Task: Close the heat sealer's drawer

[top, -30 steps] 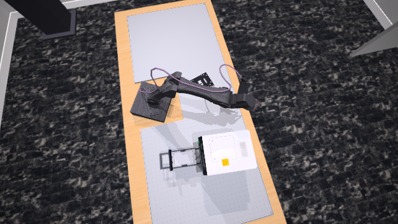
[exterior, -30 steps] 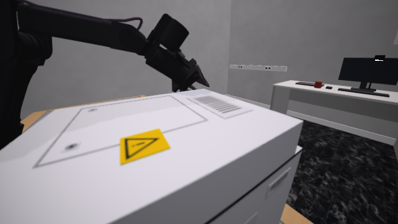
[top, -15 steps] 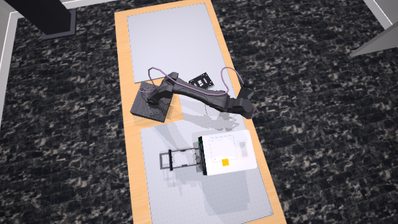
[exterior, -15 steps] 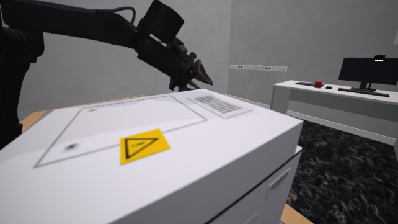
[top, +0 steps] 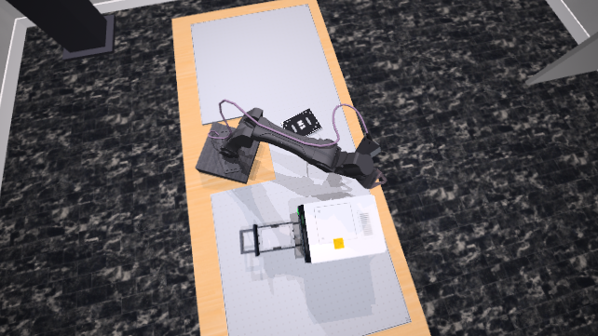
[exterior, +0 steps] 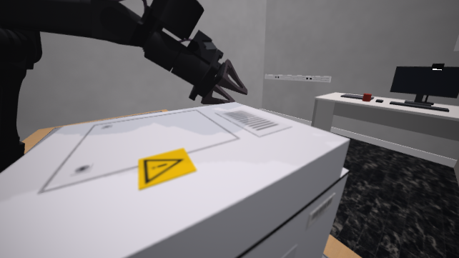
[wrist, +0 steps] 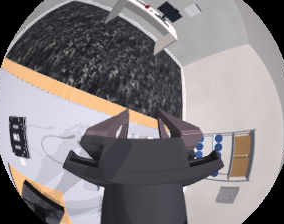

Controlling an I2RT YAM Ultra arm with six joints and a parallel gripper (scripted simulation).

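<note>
The sealer drawer is 410 mm behind my hand, 220 mm below it and 110 mm to the right of it.
</note>
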